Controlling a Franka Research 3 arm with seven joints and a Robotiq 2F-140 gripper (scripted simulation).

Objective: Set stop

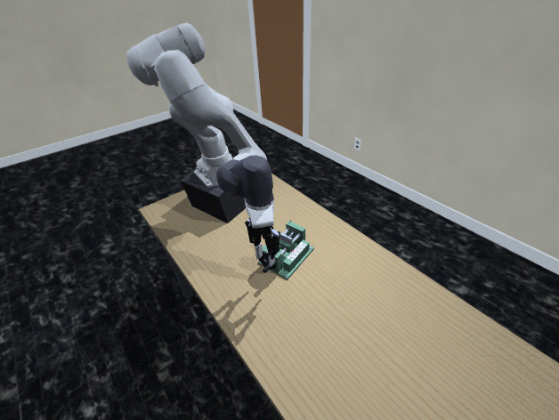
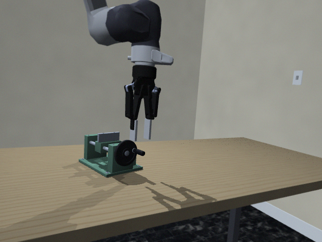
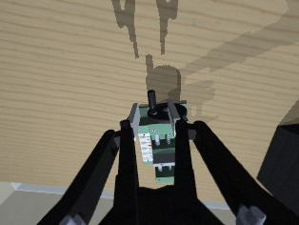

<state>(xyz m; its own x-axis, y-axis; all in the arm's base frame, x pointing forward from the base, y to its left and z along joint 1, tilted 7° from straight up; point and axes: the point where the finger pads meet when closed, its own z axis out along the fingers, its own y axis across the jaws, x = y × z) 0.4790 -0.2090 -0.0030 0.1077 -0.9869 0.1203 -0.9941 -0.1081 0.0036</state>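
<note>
Now: hand 80 mm above the black handwheel, 20 mm to the right of it and 10 mm past it. Also, from my hand: stop block 140 mm to the left, 60 mm below, 30 mm behind.
</note>
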